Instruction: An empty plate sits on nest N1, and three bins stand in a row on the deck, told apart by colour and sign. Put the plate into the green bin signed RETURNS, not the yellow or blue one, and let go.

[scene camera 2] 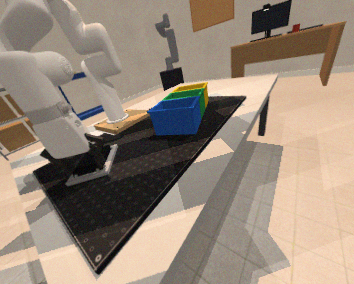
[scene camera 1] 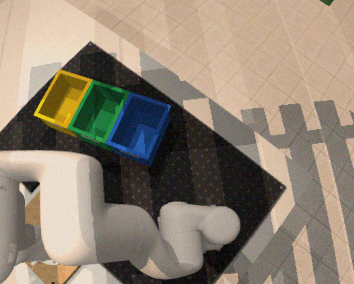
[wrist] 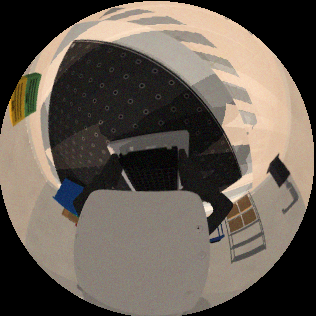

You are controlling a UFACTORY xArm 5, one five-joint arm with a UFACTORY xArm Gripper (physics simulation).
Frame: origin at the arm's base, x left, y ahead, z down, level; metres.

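Seen in the pictures: gripper, fingertip midpoint: [scene camera 2: 87,168] [wrist: 147,158]; arm's base, origin of the base link: [scene camera 2: 118,119].
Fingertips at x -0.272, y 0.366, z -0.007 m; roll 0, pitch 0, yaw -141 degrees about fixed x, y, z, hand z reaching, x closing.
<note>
Offsets run from my fingertips to a thing's top centre. "*": to the spot under its first point. Level surfaces: height alone.
The black plate {dx +0.031, dy -0.044, dz -0.005 m} [scene camera 2: 86,164] [wrist: 150,172] lies in the light grey frame of nest N1 {dx +0.031, dy -0.043, dz -0.001 m} [scene camera 2: 91,177] [wrist: 172,139]. My gripper [scene camera 2: 90,159] [wrist: 147,158] is open, with its black fingers low at opposite sides of the plate. The arm hides the plate and nest in scene camera 1. The green bin {dx +0.457, dy -0.001, dz -0.079 m} [scene camera 1: 102,117] [scene camera 2: 203,102] stands between the yellow bin {* dx +0.622, dy -0.067, dz +0.015 m} [scene camera 1: 62,102] [scene camera 2: 206,92] and the blue bin [scene camera 1: 139,130] [scene camera 2: 175,120] [wrist: 70,195]. The insides of all three bins look empty in scene camera 1. The sign lettering is not readable.
The bins stand on the black perforated deck {dz +0.021 m} [scene camera 1: 245,185] [scene camera 2: 100,220] [wrist: 135,95], touching in a row. A second white arm [scene camera 2: 107,95] stands on a wooden board [scene camera 2: 135,119] behind the deck. My arm [scene camera 1: 75,210] reaches over the deck. A desk [scene camera 2: 285,47] stands in the background.
</note>
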